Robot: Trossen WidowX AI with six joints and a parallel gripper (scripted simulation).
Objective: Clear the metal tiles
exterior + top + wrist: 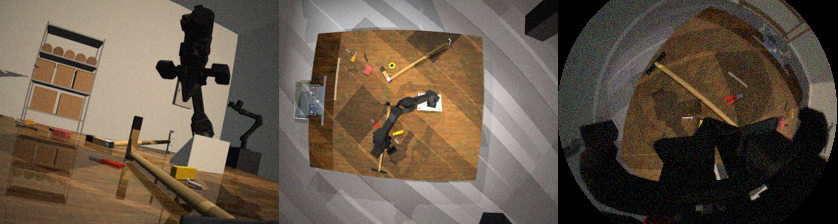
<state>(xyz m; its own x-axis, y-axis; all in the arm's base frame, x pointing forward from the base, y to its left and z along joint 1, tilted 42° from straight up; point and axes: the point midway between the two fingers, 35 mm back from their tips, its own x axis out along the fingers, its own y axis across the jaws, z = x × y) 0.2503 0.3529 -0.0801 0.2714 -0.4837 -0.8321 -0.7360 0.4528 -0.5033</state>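
Right now my gripper tip is 130 mm above the long scraper, 40 mm short of it and 20 mm to the right of it. The rest, counted from my gripper tip: red block 500 mm to the right, 300 mm ahead, 180 mm below; then yellow block 170 mm below, 60 mm to the right, 60 mm behind; then red-handled tool 190 mm below, 150 mm ahead, 90 mm to the right.
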